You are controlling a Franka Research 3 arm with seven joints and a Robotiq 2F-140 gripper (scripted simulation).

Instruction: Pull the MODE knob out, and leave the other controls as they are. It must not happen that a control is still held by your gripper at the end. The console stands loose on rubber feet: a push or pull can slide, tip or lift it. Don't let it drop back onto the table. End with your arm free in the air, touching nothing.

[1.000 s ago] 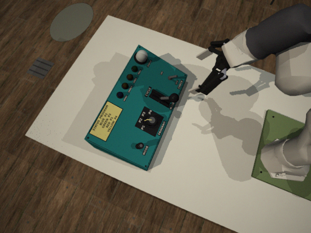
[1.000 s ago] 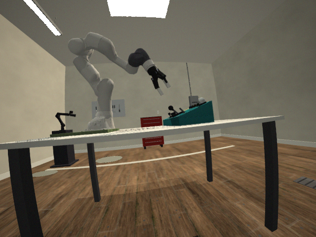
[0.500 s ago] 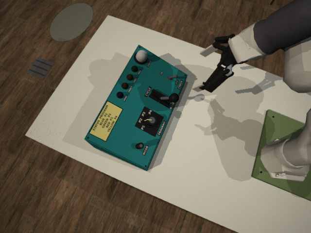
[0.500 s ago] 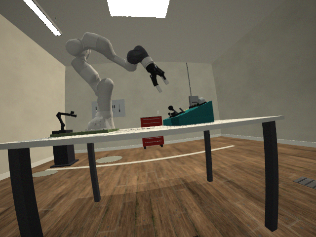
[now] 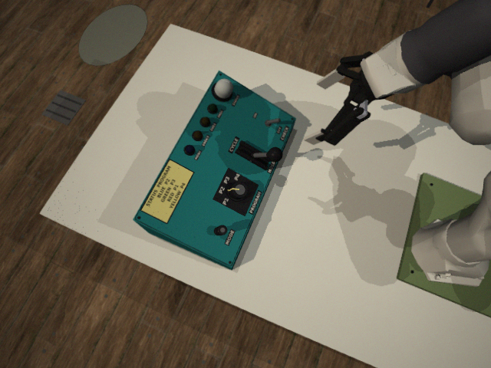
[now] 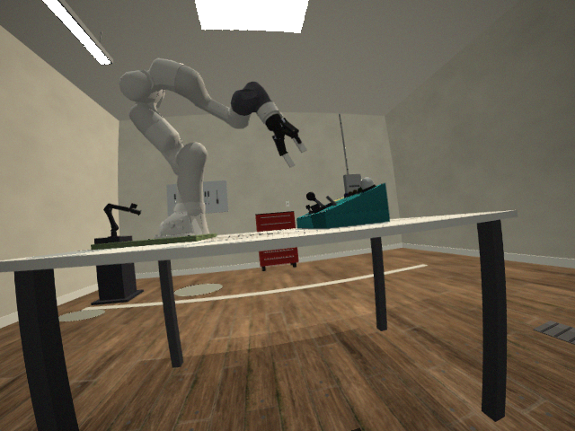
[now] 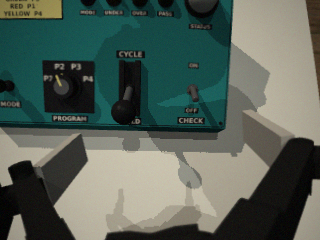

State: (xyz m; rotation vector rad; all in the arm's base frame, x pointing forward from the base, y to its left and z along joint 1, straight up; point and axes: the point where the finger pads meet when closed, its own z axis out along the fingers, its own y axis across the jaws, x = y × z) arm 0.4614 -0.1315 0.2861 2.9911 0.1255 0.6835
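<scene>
The mode knob lies 29 cm to the left of my hand, 20 cm below it and 14 cm ahead of it. Also, from my hand: cycle lever: 19 cm below, 9 cm ahead, 5 cm to the left; check toggle: 20 cm below, 11 cm ahead, 7 cm to the right; teal console: 22 cm below, 16 cm ahead, 11 cm to the left.
</scene>
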